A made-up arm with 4 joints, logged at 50 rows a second.
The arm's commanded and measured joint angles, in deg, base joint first. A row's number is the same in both.
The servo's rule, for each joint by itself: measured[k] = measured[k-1] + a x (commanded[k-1-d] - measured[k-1]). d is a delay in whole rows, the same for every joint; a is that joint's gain. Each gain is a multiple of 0.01, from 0.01 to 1. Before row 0 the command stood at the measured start. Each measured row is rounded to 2 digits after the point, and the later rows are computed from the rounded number. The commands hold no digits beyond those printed.
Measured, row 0:
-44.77, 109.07, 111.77, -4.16
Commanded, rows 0 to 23:
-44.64, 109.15, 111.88, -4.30
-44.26, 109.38, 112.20, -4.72
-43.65, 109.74, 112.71, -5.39
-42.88, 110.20, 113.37, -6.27
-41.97, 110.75, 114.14, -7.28
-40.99, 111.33, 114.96, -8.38
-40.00, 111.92, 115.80, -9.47
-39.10, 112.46, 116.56, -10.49
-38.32, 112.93, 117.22, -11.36
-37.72, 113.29, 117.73, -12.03
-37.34, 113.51, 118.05, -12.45
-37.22, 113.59, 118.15, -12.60
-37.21, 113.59, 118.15, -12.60
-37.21, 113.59, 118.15, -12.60
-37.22, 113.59, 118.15, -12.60
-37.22, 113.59, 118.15, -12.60
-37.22, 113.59, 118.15, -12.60
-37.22, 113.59, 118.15, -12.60
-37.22, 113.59, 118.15, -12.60
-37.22, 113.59, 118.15, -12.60
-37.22, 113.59, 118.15, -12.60
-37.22, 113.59, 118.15, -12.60
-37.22, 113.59, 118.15, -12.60
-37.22, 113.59, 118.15, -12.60
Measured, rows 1 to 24:
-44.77, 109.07, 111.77, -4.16
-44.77, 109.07, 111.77, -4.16
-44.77, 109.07, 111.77, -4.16
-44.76, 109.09, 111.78, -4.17
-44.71, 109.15, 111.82, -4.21
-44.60, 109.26, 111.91, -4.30
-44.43, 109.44, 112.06, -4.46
-44.18, 109.69, 112.27, -4.69
-43.86, 110.00, 112.54, -4.99
-43.47, 110.36, 112.87, -5.35
-43.03, 110.76, 113.24, -5.76
-42.56, 111.17, 113.64, -6.21
-42.08, 111.57, 114.05, -6.68
-41.61, 111.94, 114.45, -7.14
-41.17, 112.25, 114.82, -7.58
-40.77, 112.50, 115.15, -7.98
-40.41, 112.71, 115.45, -8.35
-40.09, 112.88, 115.72, -8.69
-39.80, 113.01, 115.96, -9.00
-39.54, 113.12, 116.18, -9.29
-39.31, 113.21, 116.38, -9.55
-39.10, 113.28, 116.56, -9.79
-38.91, 113.34, 116.72, -10.01
-38.74, 113.39, 116.86, -10.22
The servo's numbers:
d 3
a 0.10 0.19 0.10 0.08

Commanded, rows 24 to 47:
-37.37, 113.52, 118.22, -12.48
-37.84, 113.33, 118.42, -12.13
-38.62, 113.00, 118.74, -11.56
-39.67, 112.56, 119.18, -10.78
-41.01, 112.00, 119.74, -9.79
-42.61, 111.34, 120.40, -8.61
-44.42, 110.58, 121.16, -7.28
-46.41, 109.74, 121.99, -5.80
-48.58, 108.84, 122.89, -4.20
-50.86, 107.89, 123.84, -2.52
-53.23, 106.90, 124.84, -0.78
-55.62, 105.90, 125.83, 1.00
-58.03, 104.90, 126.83, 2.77
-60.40, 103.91, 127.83, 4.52
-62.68, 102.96, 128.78, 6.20
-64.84, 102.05, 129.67, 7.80
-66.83, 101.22, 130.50, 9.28
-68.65, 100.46, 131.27, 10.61
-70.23, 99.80, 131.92, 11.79
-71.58, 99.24, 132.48, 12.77
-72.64, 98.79, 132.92, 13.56
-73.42, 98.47, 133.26, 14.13
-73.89, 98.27, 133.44, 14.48
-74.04, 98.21, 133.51, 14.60
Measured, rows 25 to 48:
-38.59, 113.43, 116.99, -10.41
-38.45, 113.46, 117.11, -10.59
-38.33, 113.48, 117.21, -10.75
-38.23, 113.49, 117.31, -10.89
-38.19, 113.46, 117.42, -10.99
-38.23, 113.37, 117.55, -11.04
-38.37, 113.22, 117.71, -11.02
-38.63, 112.99, 117.91, -10.92
-39.03, 112.68, 118.16, -10.74
-39.57, 112.28, 118.46, -10.46
-40.25, 111.80, 118.81, -10.09
-41.08, 111.24, 119.22, -9.62
-42.06, 110.60, 119.68, -9.05
-43.18, 109.90, 120.20, -8.39
-44.42, 109.14, 120.76, -7.64
-45.78, 108.33, 121.37, -6.81
-47.24, 107.49, 122.02, -5.90
-48.78, 106.63, 122.70, -4.93
-50.39, 105.76, 123.40, -3.91
-52.03, 104.90, 124.11, -2.85
-53.69, 104.06, 124.83, -1.77
-55.34, 103.25, 125.54, -0.69
-56.96, 102.49, 126.23, 0.39
-58.53, 101.79, 126.90, 1.44

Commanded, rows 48 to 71:
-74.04, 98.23, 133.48, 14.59
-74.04, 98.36, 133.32, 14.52
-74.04, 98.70, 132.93, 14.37
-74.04, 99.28, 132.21, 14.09
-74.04, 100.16, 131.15, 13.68
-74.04, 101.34, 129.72, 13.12
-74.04, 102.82, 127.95, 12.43
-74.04, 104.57, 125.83, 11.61
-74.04, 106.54, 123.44, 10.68
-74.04, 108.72, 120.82, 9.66
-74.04, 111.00, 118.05, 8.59
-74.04, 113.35, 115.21, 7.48
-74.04, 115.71, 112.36, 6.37
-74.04, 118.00, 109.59, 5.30
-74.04, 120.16, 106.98, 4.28
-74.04, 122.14, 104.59, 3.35
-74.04, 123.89, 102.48, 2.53
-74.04, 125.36, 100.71, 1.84
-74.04, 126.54, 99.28, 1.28
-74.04, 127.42, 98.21, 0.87
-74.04, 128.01, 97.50, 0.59
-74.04, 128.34, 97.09, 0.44
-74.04, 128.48, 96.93, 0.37
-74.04, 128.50, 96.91, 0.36
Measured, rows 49 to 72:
-60.02, 101.16, 127.54, 2.46
-61.41, 100.61, 128.13, 3.42
-62.67, 100.15, 128.67, 4.31
-63.81, 99.79, 129.15, 5.13
-64.83, 99.52, 129.57, 5.88
-65.75, 99.36, 129.91, 6.56
-66.58, 99.34, 130.14, 7.16
-67.33, 99.50, 130.24, 7.68
-68.00, 99.85, 130.19, 8.12
-68.60, 100.41, 129.97, 8.46
-69.14, 101.20, 129.56, 8.71
-69.63, 102.21, 128.95, 8.87
-70.07, 103.45, 128.14, 8.93
-70.47, 104.88, 127.13, 8.90
-70.83, 106.49, 125.94, 8.79
-71.15, 108.24, 124.58, 8.60
-71.44, 110.09, 123.08, 8.34
-71.70, 112.00, 121.47, 8.02
-71.93, 113.93, 119.78, 7.65
-72.14, 115.82, 118.05, 7.24
-72.33, 117.63, 116.32, 6.81
-72.50, 119.32, 114.62, 6.37
-72.65, 120.86, 112.98, 5.93
-72.79, 122.22, 111.43, 5.50

